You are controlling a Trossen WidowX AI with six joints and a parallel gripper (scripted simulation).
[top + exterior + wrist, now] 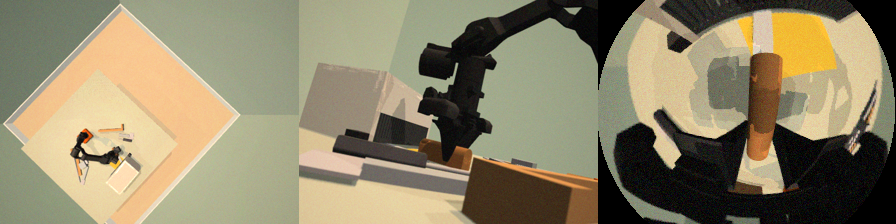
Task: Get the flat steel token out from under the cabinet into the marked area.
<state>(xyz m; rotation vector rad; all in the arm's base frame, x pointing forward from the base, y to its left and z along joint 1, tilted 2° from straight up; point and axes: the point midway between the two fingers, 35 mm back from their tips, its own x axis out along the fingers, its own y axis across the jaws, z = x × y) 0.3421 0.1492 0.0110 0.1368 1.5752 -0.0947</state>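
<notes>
The dark screwdriver is 160 mm to the left of my gripper tip and 30 mm behind it. Round my gripper tip: token 250 mm ahead, 70 mm to the right; then orange stick 420 mm to the right, 150 mm behind.
</notes>
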